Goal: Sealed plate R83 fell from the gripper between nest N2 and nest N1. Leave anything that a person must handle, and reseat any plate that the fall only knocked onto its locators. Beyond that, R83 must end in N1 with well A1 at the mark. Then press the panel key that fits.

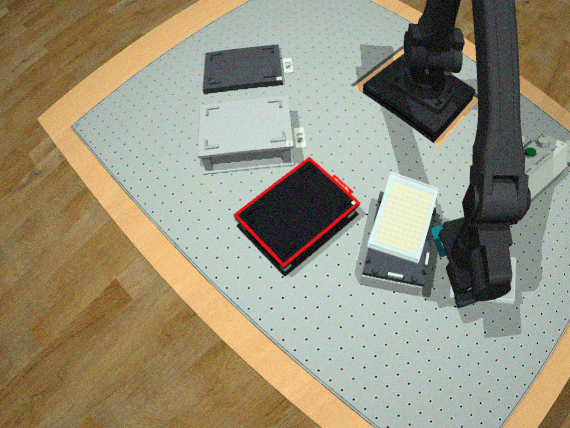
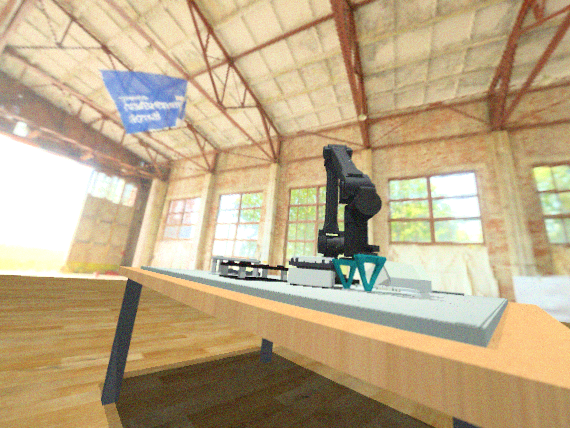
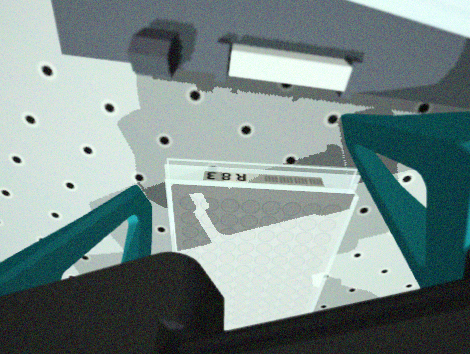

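Observation:
Plate R83 is clear, with round wells and an upside-down label at its near end; it appears to lie on the perforated board between the open fingers. Part of a pale plate shows beyond the gripper. My gripper is open, low over the board, with nothing gripped. A yellow-welled plate sits askew on a dark-topped block. A grey raised nest and a low dark nest carry tags too small to read surely. The control panel has a green key and a pale key.
A black raised platform with a red outline stands left of the block. The arm base stands behind the block. The perforated board has a wooden rim. The forearm partly hides the panel.

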